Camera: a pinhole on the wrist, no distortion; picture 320 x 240 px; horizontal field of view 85.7 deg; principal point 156.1 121.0 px. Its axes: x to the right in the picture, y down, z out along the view. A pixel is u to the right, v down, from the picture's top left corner.
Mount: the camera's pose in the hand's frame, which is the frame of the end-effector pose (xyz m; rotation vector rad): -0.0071 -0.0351 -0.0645 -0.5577 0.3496 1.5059
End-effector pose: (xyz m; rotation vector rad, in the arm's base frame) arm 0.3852 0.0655 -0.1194 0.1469 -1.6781 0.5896
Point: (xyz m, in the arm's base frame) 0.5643 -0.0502 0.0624
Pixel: behind the camera
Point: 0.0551 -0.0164 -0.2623
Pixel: 114 131
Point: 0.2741 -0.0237 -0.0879
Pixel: 35 51
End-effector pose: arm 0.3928 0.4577 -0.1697 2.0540 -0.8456 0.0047
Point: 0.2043 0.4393 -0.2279
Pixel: 147 216
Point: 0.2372 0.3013 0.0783
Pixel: outside the picture
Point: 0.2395 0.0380 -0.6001
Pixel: 28 95
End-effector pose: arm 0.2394 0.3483 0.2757 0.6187 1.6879 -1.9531
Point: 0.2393 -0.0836 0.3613
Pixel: 53 102
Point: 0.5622 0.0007 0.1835
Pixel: 180 155
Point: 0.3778 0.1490 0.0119
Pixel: 238 68
